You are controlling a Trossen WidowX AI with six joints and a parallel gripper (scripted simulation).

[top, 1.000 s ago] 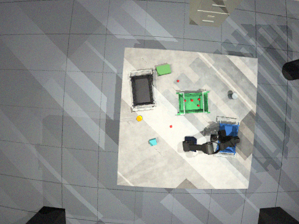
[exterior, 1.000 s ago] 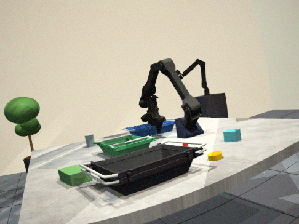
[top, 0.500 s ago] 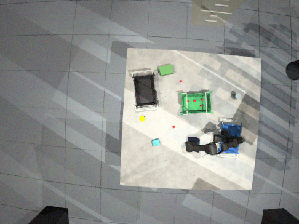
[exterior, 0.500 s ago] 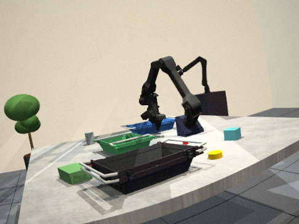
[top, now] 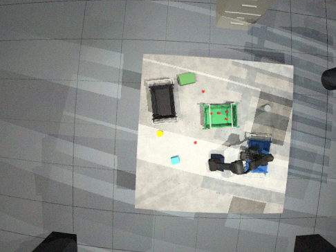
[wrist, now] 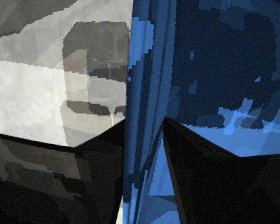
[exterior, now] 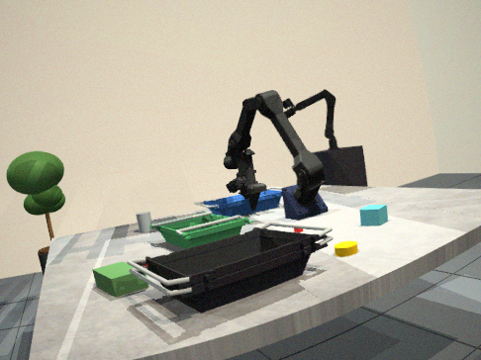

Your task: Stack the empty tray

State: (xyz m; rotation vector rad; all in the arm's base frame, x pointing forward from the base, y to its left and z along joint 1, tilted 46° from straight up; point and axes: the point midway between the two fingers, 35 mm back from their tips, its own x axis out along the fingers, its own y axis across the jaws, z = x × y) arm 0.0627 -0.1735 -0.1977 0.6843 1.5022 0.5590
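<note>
Right now the blue tray is 70 mm to the right of my gripper tip, 30 mm above it and 10 mm behind it. From my gripper tip the other things lie so: cyan cube (600 mm to the left, 60 mm behind, 10 mm above); yellow disc (730 mm to the left, 160 mm ahead); grey cylinder (380 mm ahead, 130 mm to the right, 20 mm above).
</note>
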